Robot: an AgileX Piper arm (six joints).
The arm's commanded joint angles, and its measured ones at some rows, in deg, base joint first. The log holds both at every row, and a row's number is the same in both.
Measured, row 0:
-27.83 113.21 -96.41 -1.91 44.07 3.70
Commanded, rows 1 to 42:
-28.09 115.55 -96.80 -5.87 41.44 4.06
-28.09 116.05 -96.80 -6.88 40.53 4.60
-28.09 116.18 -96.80 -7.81 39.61 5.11
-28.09 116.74 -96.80 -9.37 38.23 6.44
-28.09 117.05 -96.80 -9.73 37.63 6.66
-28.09 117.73 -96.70 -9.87 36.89 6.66
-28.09 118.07 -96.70 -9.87 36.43 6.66
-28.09 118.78 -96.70 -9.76 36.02 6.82
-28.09 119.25 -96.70 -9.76 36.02 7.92
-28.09 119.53 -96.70 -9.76 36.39 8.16
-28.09 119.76 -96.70 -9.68 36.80 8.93
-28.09 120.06 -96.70 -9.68 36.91 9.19
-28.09 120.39 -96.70 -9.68 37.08 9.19
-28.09 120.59 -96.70 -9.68 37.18 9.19
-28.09 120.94 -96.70 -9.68 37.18 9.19
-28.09 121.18 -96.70 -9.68 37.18 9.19
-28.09 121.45 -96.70 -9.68 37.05 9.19
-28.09 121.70 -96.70 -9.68 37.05 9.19
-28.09 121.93 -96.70 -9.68 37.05 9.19
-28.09 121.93 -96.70 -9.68 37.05 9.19
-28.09 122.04 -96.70 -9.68 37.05 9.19
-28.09 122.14 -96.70 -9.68 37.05 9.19
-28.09 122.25 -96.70 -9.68 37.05 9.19
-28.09 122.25 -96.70 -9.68 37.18 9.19
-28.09 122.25 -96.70 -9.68 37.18 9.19
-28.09 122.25 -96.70 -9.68 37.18 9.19
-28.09 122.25 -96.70 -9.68 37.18 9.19
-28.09 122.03 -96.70 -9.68 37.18 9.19
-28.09 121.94 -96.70 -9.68 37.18 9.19
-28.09 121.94 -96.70 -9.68 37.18 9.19
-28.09 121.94 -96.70 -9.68 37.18 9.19
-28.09 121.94 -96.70 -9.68 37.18 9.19
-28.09 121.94 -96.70 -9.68 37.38 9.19
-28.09 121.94 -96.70 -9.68 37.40 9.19
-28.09 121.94 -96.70 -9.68 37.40 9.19
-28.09 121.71 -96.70 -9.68 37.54 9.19
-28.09 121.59 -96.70 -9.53 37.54 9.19
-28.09 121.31 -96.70 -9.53 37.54 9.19
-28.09 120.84 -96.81 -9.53 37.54 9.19
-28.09 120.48 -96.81 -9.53 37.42 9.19
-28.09 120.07 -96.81 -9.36 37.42 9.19
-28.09 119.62 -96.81 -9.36 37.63 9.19
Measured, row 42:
-27.83 121.91 -96.59 -9.17 36.51 9.09
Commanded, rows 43 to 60:
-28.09 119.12 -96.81 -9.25 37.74 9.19
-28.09 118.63 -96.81 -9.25 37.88 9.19
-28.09 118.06 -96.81 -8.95 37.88 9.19
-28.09 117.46 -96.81 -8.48 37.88 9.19
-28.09 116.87 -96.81 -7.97 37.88 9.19
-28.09 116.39 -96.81 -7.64 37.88 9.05
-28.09 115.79 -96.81 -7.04 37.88 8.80
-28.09 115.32 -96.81 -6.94 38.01 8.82
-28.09 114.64 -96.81 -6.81 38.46 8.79
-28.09 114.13 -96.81 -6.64 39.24 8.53
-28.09 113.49 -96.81 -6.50 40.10 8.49
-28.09 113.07 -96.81 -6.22 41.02 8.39
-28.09 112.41 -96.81 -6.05 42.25 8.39
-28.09 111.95 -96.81 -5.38 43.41 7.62
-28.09 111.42 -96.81 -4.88 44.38 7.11
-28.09 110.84 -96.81 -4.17 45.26 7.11
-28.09 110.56 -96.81 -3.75 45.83 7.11
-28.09 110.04 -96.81 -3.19 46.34 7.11
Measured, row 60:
-27.83 112.36 -96.59 -4.89 42.60 8.00
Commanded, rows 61 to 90:
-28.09 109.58 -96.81 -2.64 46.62 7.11
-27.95 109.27 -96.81 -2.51 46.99 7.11
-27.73 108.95 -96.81 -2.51 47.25 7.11
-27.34 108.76 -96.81 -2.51 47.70 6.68
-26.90 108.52 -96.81 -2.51 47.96 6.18
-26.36 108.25 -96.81 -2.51 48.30 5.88
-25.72 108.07 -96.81 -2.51 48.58 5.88
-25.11 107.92 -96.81 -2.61 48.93 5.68
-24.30 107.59 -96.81 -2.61 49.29 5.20
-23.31 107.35 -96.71 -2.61 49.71 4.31
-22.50 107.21 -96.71 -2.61 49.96 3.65
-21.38 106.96 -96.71 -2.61 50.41 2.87
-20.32 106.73 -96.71 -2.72 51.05 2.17
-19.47 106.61 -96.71 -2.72 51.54 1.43
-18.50 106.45 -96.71 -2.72 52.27 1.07
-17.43 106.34 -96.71 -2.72 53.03 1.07
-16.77 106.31 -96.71 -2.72 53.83 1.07
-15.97 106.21 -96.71 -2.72 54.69 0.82
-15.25 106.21 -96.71 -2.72 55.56 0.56
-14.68 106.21 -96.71 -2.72 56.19 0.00
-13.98 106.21 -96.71 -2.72 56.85 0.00
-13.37 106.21 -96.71 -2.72 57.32 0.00
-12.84 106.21 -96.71 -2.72 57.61 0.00
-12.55 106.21 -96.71 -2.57 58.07 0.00
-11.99 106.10 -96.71 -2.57 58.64 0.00
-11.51 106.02 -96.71 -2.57 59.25 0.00
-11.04 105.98 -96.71 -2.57 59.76 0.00
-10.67 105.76 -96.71 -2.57 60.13 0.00
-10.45 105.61 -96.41 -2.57 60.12 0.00
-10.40 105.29 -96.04 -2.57 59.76 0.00
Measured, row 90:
-11.21 106.91 -96.59 -2.21 58.09 0.55
